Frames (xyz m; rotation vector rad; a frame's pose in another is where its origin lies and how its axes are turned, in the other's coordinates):
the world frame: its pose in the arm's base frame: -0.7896 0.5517 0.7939 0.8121 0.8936 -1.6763
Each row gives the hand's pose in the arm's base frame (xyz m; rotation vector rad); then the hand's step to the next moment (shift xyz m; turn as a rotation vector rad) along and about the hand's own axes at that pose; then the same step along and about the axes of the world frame.
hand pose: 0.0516 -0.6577 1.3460 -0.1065 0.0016 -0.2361
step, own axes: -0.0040 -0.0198 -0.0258 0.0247 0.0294 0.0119
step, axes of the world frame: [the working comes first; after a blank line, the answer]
step, axes of the arm's base frame: -0.0089 -0.0209 -0.0236 0.0310 0.0239 0.0090

0.0320 -0.0003 0.0072 -0.0264 0.0236 -0.0190
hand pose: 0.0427 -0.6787 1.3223 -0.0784 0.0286 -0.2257
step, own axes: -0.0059 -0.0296 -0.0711 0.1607 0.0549 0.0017
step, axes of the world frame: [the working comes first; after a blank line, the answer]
step, axes of the arm's base frame: -0.0150 -0.0327 -0.0683 0.1688 0.0174 -0.0059

0.0770 0.0038 -0.0043 -0.0448 0.1604 -0.0331
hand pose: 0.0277 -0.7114 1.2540 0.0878 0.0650 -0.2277
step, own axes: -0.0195 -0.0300 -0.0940 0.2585 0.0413 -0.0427
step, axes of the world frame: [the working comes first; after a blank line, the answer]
step, axes of the arm's base frame: -0.0309 -0.0159 -0.0944 0.2584 -0.0134 -0.0584

0.0953 -0.0104 -0.0303 -0.0080 0.2620 -0.0406
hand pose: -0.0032 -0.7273 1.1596 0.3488 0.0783 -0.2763
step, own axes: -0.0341 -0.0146 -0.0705 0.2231 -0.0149 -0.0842
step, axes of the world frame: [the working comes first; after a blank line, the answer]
step, axes of the arm's base frame: -0.0388 0.0200 -0.0666 0.2075 -0.0407 -0.1112

0.0571 -0.0300 -0.0468 0.0622 0.2274 -0.0386
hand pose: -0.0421 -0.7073 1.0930 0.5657 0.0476 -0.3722
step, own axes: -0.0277 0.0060 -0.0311 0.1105 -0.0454 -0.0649
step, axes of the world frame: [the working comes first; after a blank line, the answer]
step, axes of the arm's base frame: -0.0219 0.0304 -0.0192 0.0905 -0.0375 -0.0943

0.0076 -0.0239 -0.0338 0.0752 0.1110 -0.0225
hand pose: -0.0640 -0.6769 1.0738 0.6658 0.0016 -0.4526
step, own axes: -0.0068 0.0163 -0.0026 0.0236 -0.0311 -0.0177
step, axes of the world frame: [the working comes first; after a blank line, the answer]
step, axes of the arm's base frame: 0.0008 0.0156 0.0086 0.0112 -0.0205 -0.0359

-0.0148 -0.0038 -0.0093 0.0373 0.0211 -0.0011
